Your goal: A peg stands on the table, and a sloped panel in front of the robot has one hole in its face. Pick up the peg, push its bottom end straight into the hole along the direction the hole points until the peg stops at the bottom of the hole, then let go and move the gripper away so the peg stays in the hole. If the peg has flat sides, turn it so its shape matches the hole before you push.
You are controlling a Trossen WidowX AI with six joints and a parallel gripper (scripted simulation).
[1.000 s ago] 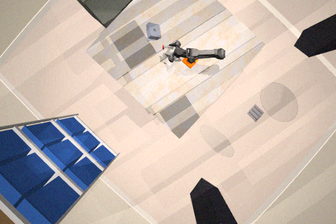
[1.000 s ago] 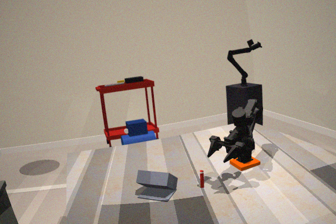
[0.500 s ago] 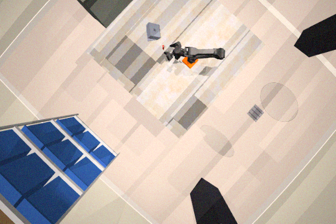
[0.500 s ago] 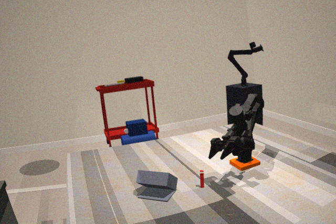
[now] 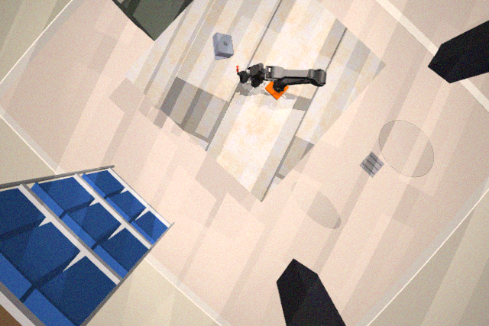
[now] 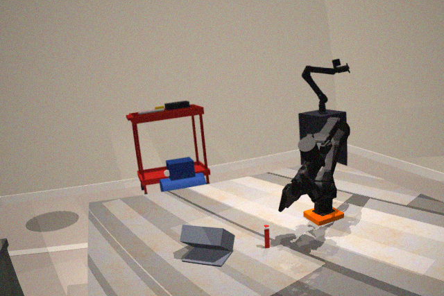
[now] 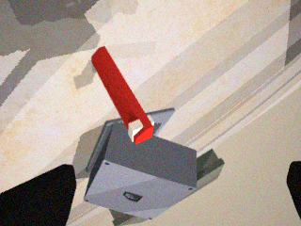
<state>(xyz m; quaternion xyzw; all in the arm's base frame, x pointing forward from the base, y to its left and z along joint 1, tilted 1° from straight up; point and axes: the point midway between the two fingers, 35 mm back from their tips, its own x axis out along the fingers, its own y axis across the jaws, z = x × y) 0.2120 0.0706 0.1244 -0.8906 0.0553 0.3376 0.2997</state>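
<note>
The red square peg lies 7 cm below my gripper tip, 5 cm ahead of it and 2 cm to the right of it. The rest, counted from my gripper tip: sloped panel: 22 cm ahead, 9 cm to the right, 7 cm below.
</note>
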